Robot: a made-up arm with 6 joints. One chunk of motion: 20 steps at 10 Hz.
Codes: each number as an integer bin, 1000 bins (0 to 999) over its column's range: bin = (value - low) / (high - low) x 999, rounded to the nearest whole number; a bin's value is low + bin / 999 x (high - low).
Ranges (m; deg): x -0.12..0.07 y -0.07..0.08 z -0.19..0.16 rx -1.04..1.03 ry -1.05..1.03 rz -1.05..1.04
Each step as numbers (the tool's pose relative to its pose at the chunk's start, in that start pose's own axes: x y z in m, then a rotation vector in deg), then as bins.
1 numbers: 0.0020 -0.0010 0.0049 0.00 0.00 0.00
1 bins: 641 460 556 502 504 502
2 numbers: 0.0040 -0.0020 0.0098 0.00 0.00 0.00
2 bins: 652 453 570 502 504 502
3 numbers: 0.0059 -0.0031 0.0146 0.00 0.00 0.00
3 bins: 662 446 584 502 504 502
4 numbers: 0.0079 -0.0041 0.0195 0.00 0.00 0.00
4 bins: 672 439 598 502 504 502
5 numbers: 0.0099 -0.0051 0.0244 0.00 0.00 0.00
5 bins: 683 432 612 502 504 502
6 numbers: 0.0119 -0.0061 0.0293 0.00 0.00 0.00
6 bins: 694 426 626 502 504 502
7 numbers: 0.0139 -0.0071 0.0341 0.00 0.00 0.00
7 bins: 704 419 640 502 504 502
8 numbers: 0.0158 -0.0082 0.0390 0.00 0.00 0.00
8 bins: 714 412 654 502 504 502
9 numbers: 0.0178 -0.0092 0.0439 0.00 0.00 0.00
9 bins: 725 405 668 502 504 502
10 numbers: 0.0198 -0.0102 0.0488 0.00 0.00 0.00
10 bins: 735 398 682 502 504 502
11 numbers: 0.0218 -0.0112 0.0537 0.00 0.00 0.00
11 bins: 746 392 696 502 504 502
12 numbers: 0.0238 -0.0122 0.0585 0.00 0.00 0.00
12 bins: 756 385 709 502 504 502
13 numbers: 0.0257 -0.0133 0.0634 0.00 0.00 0.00
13 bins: 766 378 723 502 504 502
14 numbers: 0.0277 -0.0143 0.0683 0.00 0.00 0.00
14 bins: 777 371 737 502 504 502
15 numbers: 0.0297 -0.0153 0.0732 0.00 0.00 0.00
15 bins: 787 364 751 502 504 502
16 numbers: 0.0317 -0.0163 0.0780 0.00 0.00 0.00
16 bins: 798 358 765 502 504 502
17 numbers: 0.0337 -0.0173 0.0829 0.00 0.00 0.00
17 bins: 808 351 779 502 504 502
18 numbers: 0.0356 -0.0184 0.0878 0.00 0.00 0.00
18 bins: 818 344 793 502 504 502
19 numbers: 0.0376 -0.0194 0.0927 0.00 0.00 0.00
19 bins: 829 337 807 502 504 502
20 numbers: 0.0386 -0.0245 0.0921 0.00 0.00 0.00
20 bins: 834 303 805 502 504 502
